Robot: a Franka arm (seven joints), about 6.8 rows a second.
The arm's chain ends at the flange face. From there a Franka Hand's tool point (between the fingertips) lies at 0.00 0.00 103.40 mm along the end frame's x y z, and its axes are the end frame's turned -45 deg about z.
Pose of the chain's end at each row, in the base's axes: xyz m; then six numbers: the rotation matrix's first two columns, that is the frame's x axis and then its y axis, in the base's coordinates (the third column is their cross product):
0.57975, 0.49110, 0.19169, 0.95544, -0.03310, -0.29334, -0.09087, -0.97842, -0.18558
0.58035, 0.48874, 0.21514, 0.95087, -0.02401, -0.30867, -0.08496, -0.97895, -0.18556
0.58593, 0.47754, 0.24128, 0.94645, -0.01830, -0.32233, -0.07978, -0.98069, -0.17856
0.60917, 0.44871, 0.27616, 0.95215, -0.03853, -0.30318, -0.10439, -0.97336, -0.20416
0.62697, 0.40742, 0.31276, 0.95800, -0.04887, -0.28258, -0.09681, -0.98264, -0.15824
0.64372, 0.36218, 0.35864, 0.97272, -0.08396, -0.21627, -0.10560, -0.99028, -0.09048
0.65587, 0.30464, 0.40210, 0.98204, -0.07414, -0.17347, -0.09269, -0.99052, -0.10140
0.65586, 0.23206, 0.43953, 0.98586, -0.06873, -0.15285, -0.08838, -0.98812, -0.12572
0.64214, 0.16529, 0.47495, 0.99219, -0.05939, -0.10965, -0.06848, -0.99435, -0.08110
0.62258, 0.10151, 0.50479, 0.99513, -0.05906, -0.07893, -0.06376, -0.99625, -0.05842
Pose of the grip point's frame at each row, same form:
0.55071, 0.51219, 0.09472, 0.73985, 0.66844, -0.07620, 0.61134, -0.71525, -0.33865
0.54957, 0.50970, 0.11868, 0.73244, 0.67524, -0.08705, 0.61229, -0.70920, -0.34947
0.55358, 0.49767, 0.14516, 0.72565, 0.68051, -0.10166, 0.61283, -0.70639, -0.35418
0.57947, 0.47208, 0.17991, 0.74709, 0.66102, -0.07002, 0.59946, -0.71551, -0.35874
0.59906, 0.42592, 0.21493, 0.74586, 0.66028, -0.08792, 0.60895, -0.72939, -0.31171
0.62236, 0.37364, 0.25812, 0.76249, 0.64087, -0.08895, 0.61315, -0.75960, -0.21691
0.63888, 0.31660, 0.30081, 0.75995, 0.64798, -0.05096, 0.62887, -0.75283, -0.19436
0.64114, 0.24627, 0.33818, 0.75960, 0.65011, -0.01918, 0.63461, -0.74731, -0.19698
0.63136, 0.17439, 0.37252, 0.75001, 0.66112, -0.02019, 0.65316, -0.74511, -0.13488
0.61481, 0.10804, 0.40189, 0.74875, 0.66269, -0.01450, 0.65858, -0.74622, -0.09712

